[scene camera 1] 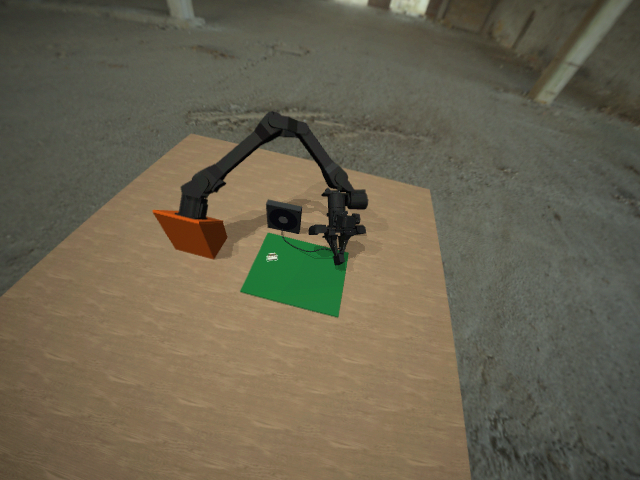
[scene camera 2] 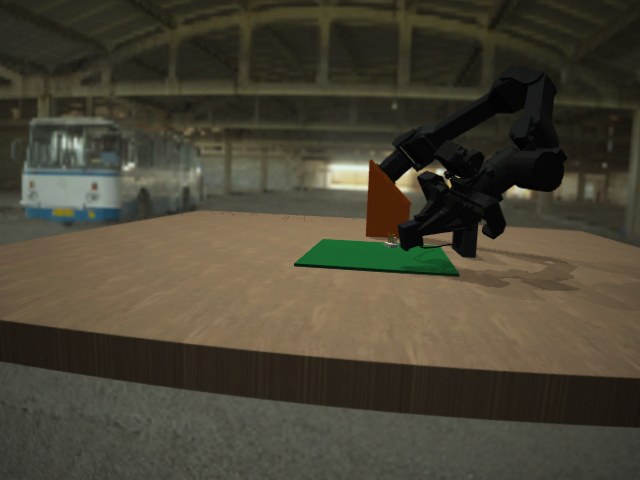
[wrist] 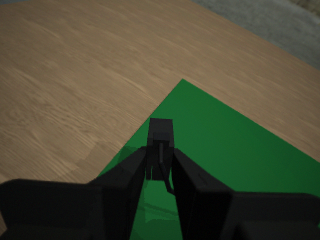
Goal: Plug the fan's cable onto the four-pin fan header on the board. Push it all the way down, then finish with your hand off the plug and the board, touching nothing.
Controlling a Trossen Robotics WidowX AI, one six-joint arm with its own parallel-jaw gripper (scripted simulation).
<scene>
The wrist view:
my gripper: 159, 152
green board: 240, 153
</scene>
